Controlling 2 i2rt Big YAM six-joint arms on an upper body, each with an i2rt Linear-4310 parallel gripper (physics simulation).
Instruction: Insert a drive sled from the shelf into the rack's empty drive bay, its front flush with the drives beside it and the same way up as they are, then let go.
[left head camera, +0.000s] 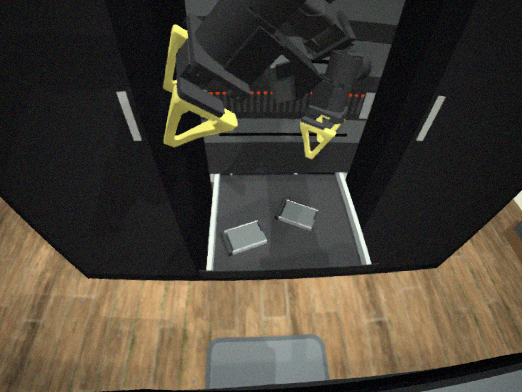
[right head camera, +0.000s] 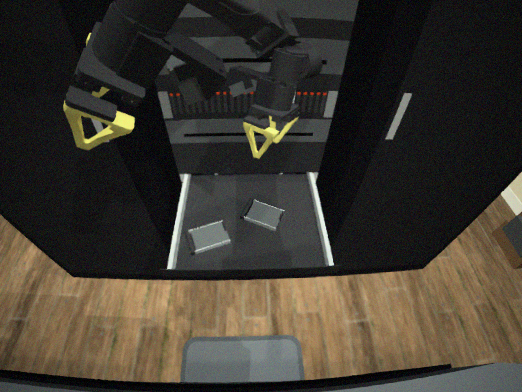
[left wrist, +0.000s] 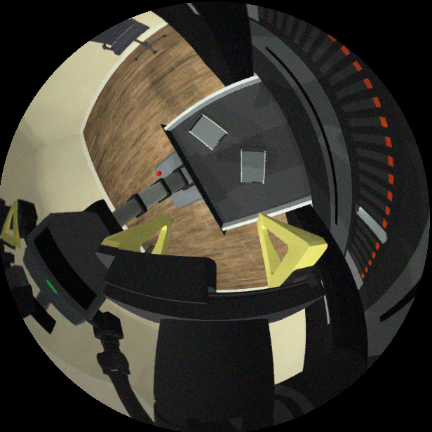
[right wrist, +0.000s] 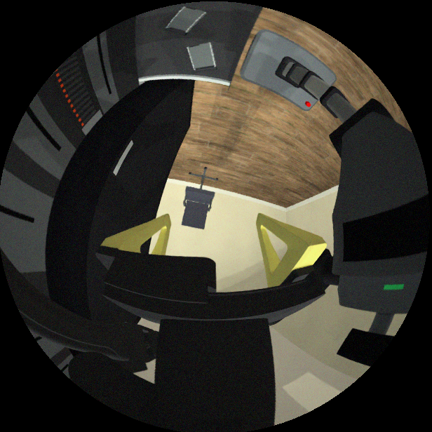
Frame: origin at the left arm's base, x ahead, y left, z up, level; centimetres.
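Seen in the pictures: left gripper, between the fingertips: (left head camera: 314, 149) (right head camera: 266, 149); right gripper, between the fingertips: (left head camera: 168, 114) (right head camera: 88, 119).
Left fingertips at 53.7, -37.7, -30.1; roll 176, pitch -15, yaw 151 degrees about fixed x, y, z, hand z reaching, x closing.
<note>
Pixels of each thing's top centre, then the offset from my left fingertips to it, as dx, dy, dz. "pt": a spot on its surface instead. Level surfaces: height alone.
- shelf, height of its surface: dz -30.9
- left sled, centre of its top: (left head camera: 243, 236) (right head camera: 206, 235) -3.2, +16.3, -29.2
- right sled, centre of its top: (right head camera: 262, 212) (left head camera: 296, 212) +4.8, -0.3, -29.2
- rack's drive row, a spot on its surface: (right head camera: 237, 104) pt +20.0, +6.6, -0.7
Two light grey drive sleds lie flat on the shelf (left head camera: 325, 250) (right head camera: 290, 250): a left sled (left head camera: 245, 236) (right head camera: 209, 236) (left wrist: 208, 132) (right wrist: 202, 55) near its front and a right sled (left head camera: 298, 214) (right head camera: 264, 215) (left wrist: 253, 166) (right wrist: 186, 20) farther back. The rack's drive row (left head camera: 295, 106) (right head camera: 237, 104) has orange marks and is partly covered by the arms. A light upright strip (left wrist: 372, 225) stands in the row; whether it borders the empty bay I cannot tell. My left gripper (left head camera: 316, 147) (right head camera: 267, 149) (left wrist: 213, 217) is open and empty before the rack. My right gripper (left head camera: 170, 117) (right wrist: 213, 217) is open and empty, up at the left.
Dark cabinet panels with light handles (left head camera: 128, 116) (right head camera: 398, 116) flank the rack on both sides. Light rails (left head camera: 355, 220) (right head camera: 322, 220) edge the shelf. The robot's grey base (left head camera: 240, 362) (right head camera: 215, 362) stands on the wooden floor. An office chair (right wrist: 198, 207) stands far off.
</note>
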